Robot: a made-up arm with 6 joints. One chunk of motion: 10 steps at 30 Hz.
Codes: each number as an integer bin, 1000 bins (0 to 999) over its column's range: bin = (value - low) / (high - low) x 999, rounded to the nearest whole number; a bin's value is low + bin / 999 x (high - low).
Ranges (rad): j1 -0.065..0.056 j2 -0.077..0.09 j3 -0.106..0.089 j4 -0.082..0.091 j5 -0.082..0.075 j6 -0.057..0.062
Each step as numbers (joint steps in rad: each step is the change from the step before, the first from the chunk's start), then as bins.
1 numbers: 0.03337 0.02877 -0.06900 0.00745 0.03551 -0.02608
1 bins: 812 633 190 517 748 260
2 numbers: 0.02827 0.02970 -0.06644 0.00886 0.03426 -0.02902
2 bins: 770 638 203 525 740 235
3 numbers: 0.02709 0.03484 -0.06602 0.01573 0.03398 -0.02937
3 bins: 760 669 205 564 738 232
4 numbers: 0.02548 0.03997 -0.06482 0.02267 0.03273 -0.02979
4 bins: 747 700 211 604 730 228
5 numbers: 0.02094 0.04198 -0.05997 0.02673 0.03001 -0.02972
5 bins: 710 712 236 628 713 229
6 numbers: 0.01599 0.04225 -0.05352 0.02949 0.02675 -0.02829
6 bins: 669 713 269 644 692 241
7 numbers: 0.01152 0.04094 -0.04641 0.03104 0.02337 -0.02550
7 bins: 632 706 305 653 670 264
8 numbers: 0.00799 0.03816 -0.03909 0.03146 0.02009 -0.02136
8 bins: 603 689 343 655 650 299
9 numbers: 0.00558 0.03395 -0.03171 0.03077 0.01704 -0.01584
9 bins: 583 664 381 651 630 346
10 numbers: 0.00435 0.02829 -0.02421 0.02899 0.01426 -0.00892
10 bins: 573 630 419 641 613 404
